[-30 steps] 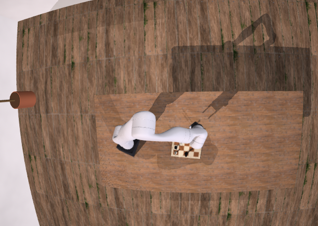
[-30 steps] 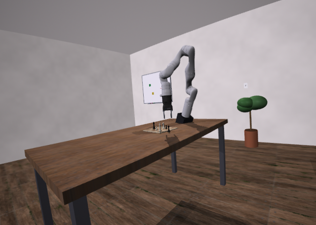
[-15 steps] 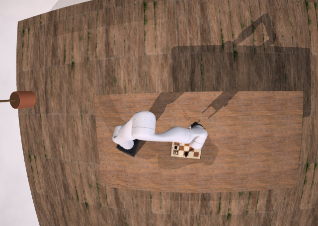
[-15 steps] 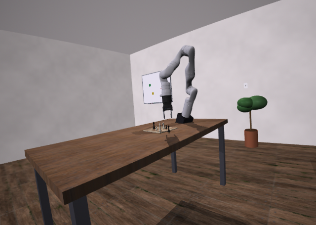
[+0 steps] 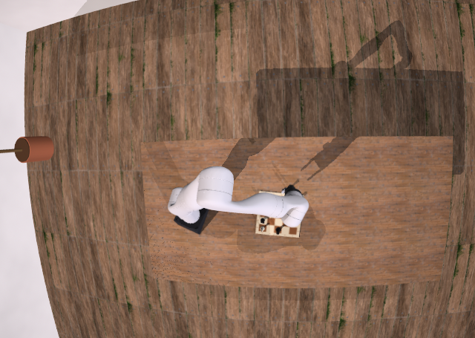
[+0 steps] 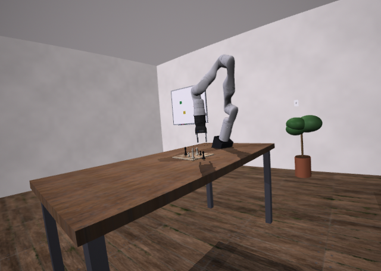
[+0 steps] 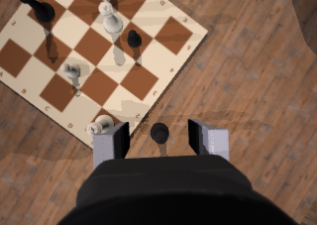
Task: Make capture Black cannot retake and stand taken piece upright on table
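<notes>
The black pawn lies 6 cm behind my hand, 9 cm to the right of it and 11 cm below it. The rest, counted from my hand: tall white piece (5 cm ahead, 5 cm to the right, 9 cm below); chessboard (2 cm behind, 13 cm to the right, 12 cm below); white pawn (2 cm ahead, 13 cm to the right, 11 cm below).
</notes>
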